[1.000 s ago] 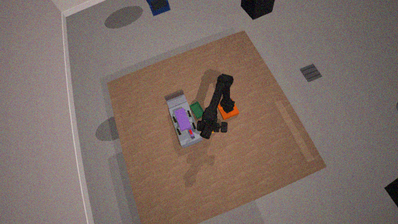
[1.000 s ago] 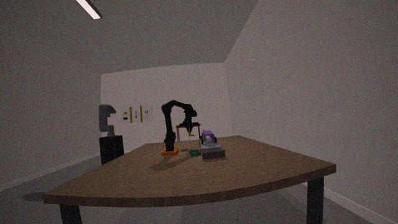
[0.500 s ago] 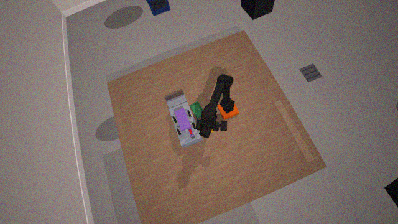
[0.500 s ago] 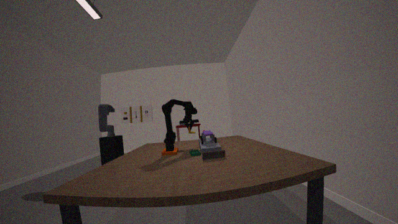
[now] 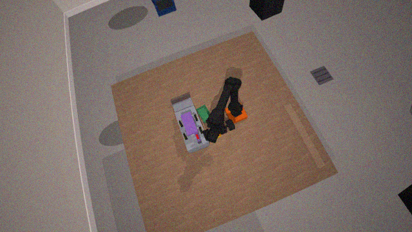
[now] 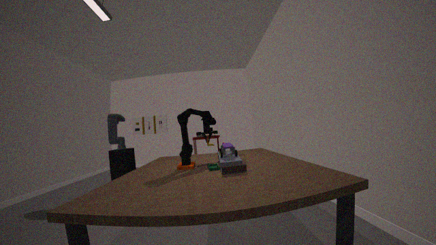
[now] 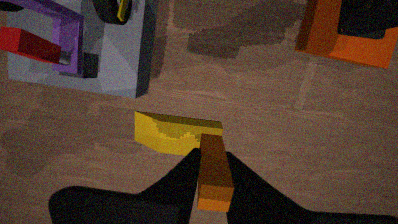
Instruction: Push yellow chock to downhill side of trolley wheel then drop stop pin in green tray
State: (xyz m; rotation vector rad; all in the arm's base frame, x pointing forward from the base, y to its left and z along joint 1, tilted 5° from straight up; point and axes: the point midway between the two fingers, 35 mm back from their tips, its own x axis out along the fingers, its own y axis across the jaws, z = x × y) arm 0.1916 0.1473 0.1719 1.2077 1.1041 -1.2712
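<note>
Right now the yellow chock is 20 mm ahead of my gripper tip and 10 mm below it. Also, from my gripper tip: red-headed stop pin (130 mm ahead, 50 mm to the right, 50 mm below); then purple trolley (160 mm to the right, 140 mm ahead, 60 mm below).
</note>
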